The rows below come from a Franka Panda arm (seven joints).
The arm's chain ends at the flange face. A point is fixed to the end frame.
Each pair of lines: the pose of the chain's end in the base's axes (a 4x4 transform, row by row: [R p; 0 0 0 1], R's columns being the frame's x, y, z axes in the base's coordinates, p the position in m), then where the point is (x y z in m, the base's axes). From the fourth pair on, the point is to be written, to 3 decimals.
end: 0.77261 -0.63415 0.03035 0.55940; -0.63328 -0.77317 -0.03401 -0.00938; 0.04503 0.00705 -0.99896 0.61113; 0 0 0 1
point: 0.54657 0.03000 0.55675
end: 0.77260 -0.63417 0.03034 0.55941; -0.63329 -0.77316 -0.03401 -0.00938; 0.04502 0.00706 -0.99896 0.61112; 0 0 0 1
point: 0.54658 0.03000 0.55674
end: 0.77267 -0.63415 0.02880 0.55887; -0.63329 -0.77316 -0.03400 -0.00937; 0.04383 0.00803 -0.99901 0.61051; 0 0 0 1
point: 0.54596 0.03001 0.55614
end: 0.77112 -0.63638 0.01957 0.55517; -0.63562 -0.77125 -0.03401 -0.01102; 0.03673 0.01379 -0.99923 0.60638; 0 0 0 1
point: 0.542 0.028 0.552
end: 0.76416 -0.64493 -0.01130 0.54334; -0.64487 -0.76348 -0.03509 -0.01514; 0.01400 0.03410 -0.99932 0.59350; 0 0 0 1
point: 0.529 0.024 0.540
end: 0.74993 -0.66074 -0.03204 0.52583; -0.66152 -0.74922 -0.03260 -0.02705; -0.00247 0.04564 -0.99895 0.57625; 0 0 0 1
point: 0.511 0.013 0.523
